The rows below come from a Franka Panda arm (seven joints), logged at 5 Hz.
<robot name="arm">
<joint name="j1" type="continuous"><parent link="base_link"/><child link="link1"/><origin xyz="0 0 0.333"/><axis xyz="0 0 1"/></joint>
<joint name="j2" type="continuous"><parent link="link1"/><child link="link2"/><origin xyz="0 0 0"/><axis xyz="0 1 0"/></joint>
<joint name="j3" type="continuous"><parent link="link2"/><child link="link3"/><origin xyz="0 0 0.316"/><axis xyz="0 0 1"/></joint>
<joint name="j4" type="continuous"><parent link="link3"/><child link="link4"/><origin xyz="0.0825 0 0"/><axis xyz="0 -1 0"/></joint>
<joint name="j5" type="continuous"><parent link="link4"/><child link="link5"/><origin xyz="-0.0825 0 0.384"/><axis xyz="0 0 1"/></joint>
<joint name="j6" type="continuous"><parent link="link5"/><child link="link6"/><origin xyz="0 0 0"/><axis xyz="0 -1 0"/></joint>
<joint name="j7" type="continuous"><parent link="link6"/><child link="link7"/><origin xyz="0.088 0 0"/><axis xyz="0 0 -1"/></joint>
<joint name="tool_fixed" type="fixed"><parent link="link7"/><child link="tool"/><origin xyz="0 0 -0.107" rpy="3.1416 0 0"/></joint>
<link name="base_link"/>
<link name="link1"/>
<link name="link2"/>
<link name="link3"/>
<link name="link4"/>
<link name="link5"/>
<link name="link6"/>
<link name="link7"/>
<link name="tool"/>
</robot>
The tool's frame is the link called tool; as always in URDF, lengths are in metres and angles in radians. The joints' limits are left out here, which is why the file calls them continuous.
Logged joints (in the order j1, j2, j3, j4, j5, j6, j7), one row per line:
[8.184, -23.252, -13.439, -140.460, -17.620, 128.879, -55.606]
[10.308, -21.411, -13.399, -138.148, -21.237, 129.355, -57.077]
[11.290, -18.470, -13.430, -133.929, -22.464, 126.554, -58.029]
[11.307, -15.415, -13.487, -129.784, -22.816, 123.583, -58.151]
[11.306, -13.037, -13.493, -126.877, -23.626, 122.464, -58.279]
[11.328, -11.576, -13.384, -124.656, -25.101, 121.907, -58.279]
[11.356, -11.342, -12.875, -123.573, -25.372, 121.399, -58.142]
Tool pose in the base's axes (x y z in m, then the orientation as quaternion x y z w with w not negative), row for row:
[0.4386, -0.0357, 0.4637, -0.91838, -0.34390, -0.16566, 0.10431]
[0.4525, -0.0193, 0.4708, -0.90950, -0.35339, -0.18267, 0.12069]
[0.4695, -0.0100, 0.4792, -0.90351, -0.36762, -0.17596, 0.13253]
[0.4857, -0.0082, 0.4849, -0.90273, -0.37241, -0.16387, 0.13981]
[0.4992, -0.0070, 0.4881, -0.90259, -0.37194, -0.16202, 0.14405]
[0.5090, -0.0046, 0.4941, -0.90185, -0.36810, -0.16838, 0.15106]
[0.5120, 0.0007, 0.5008, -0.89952, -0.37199, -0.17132, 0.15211]
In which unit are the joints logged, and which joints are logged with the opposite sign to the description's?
The joints are logged in degrees. Opposite sign: j5.
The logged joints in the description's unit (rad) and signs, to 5 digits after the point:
[0.14284, -0.40582, -0.23455, -2.45149, 0.30753, 2.24936, -0.97051]
[0.17991, -0.37369, -0.23386, -2.41114, 0.37066, 2.25767, -0.99618]
[0.19705, -0.32236, -0.23440, -2.33750, 0.39207, 2.20878, -1.01280]
[0.19734, -0.26904, -0.23539, -2.26516, 0.39821, 2.15693, -1.01493]
[0.19733, -0.22754, -0.23550, -2.21442, 0.41235, 2.13740, -1.01716]
[0.19771, -0.20204, -0.23359, -2.17566, 0.43810, 2.12768, -1.01716]
[0.19820, -0.19796, -0.22471, -2.15676, 0.44282, 2.11881, -1.01477]

